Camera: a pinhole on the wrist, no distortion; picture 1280 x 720 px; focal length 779.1 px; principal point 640.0 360.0 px. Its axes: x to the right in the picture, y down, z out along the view. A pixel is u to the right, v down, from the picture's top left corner.
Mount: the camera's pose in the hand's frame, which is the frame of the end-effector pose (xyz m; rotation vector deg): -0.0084 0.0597 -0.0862 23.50 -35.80 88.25
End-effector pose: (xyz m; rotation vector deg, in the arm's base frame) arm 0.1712 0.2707 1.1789 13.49 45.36 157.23
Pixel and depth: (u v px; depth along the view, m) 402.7 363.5 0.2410
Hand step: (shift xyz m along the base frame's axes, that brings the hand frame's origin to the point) 0.0749 0.1374 -0.0332
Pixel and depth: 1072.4 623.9 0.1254
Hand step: 0.0694 -0.0287 0.0558
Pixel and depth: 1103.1 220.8 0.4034
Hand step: 0.0896 0.1893 0.3231
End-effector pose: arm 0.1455 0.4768 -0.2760 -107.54 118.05 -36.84
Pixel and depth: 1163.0 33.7 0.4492
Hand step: 0.2016 -0.1652 -0.4101
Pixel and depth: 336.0 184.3 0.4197
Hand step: 0.3537 -0.0883 0.0338
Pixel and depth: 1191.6 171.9 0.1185
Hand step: -0.0160 -0.0052 -0.0795
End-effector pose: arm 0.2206 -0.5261 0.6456 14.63 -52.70 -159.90
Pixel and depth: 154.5 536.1 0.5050
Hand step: 0.0650 0.4866 -0.2017
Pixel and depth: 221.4 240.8 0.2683
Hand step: -0.0488 0.1937 -0.0997
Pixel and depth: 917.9 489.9 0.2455
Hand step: 0.0444 0.1232 0.1178
